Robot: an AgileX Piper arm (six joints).
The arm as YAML. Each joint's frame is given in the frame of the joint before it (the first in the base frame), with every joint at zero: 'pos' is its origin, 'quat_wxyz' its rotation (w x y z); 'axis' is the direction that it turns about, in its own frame. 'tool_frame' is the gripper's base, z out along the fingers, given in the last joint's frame.
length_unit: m
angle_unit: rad
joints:
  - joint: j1
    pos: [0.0, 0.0, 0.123]
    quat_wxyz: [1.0, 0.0, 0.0, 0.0]
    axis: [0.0, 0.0, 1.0]
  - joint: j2
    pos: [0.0, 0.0, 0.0]
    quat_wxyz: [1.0, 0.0, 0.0, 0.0]
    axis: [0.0, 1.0, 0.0]
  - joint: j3
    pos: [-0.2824, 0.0, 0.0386]
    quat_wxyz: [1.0, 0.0, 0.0, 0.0]
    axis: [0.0, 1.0, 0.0]
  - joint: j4
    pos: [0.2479, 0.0, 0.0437]
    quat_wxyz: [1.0, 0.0, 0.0, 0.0]
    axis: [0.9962, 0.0, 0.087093]
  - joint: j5
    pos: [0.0, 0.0, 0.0]
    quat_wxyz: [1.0, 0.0, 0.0, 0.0]
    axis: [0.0, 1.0, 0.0]
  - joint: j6
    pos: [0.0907, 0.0, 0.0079]
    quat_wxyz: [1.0, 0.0, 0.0, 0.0]
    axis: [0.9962, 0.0, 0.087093]
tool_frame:
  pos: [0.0, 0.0, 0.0]
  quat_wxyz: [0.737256, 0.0, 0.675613, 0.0]
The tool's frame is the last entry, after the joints.
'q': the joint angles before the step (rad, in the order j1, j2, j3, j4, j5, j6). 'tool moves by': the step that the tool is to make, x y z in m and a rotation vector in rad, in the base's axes. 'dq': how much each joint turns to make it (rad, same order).
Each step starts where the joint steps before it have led.
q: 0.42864, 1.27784, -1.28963, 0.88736, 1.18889, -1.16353
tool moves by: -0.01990, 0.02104, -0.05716, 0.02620, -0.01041, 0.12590
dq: 0.10907, -0.01644, 0.24971, 0.12349, -0.13503, -0.24086
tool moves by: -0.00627, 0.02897, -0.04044, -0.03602, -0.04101, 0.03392
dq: 0.13684, 0.06398, 0.09722, 0.03408, -0.18608, -0.11126
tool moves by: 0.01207, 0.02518, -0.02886, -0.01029, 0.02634, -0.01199
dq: 0.05079, 0.12077, 0.00222, 0.08583, -0.09401, -0.08106
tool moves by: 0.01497, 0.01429, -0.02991, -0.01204, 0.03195, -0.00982
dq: 0.00229, 0.11525, 0.00000, 0.09620, -0.03666, -0.10951
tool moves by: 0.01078, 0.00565, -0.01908, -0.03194, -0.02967, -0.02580
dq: 0.00225, 0.06223, -0.00001, 0.03058, -0.06490, -0.06873
